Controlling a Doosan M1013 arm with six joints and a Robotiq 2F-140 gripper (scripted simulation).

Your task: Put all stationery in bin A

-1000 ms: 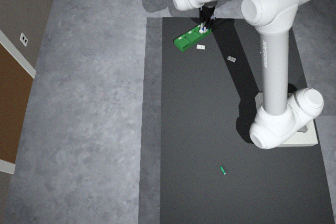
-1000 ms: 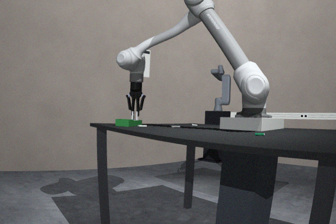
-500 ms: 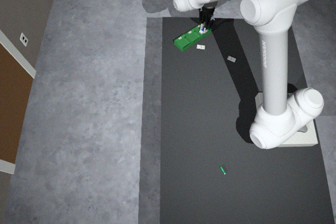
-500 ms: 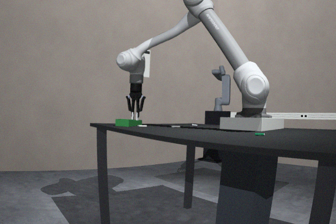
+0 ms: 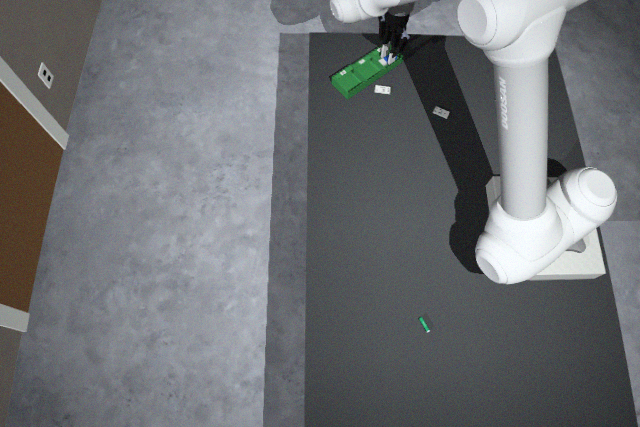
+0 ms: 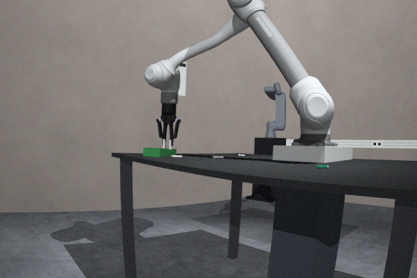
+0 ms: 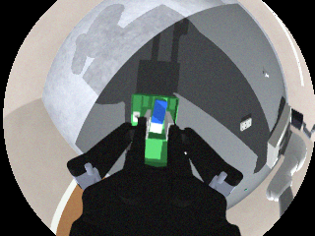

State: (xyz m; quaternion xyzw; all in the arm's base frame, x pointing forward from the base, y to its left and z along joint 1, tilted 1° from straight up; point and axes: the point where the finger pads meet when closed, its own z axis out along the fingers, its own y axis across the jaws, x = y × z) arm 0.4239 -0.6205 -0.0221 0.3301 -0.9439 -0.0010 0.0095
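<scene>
The blue-and-white eraser lies 4 cm below my hand. Round my hand: small white screw-like piece (37 cm behind, 16 cm to the left, 4 cm below); green marker-like stick (4 cm behind, 89 cm to the left, 4 cm below); long green bin (7 cm ahead, 5 cm to the left, 3 cm below).
</scene>
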